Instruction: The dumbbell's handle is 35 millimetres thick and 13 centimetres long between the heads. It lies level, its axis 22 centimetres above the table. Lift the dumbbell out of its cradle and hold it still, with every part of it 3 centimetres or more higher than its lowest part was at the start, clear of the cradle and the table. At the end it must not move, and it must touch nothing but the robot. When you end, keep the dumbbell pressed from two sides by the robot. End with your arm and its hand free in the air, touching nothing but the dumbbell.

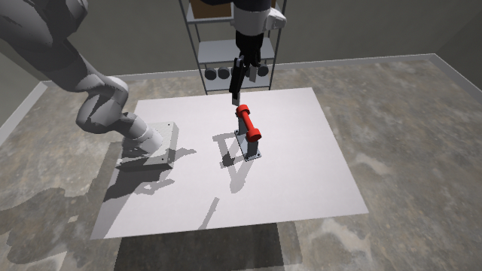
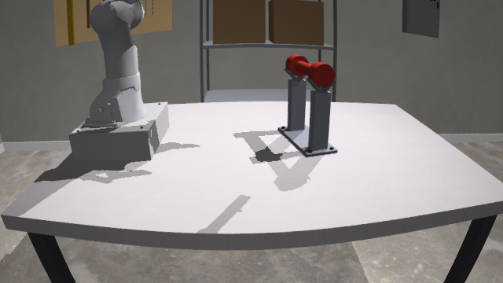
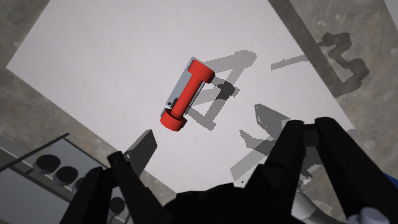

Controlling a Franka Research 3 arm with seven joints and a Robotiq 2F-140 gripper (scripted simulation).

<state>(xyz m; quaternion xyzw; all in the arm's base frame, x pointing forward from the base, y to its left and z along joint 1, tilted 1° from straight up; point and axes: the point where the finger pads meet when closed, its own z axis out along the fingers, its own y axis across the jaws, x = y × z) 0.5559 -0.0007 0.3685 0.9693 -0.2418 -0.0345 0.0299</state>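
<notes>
My gripper is now 20 mm short of the red dumbbell, 20 mm to the right of it and 240 mm above it. The rest, counted from my hand: grey cradle 20 mm ahead, 20 mm to the left, 370 mm below.
</notes>
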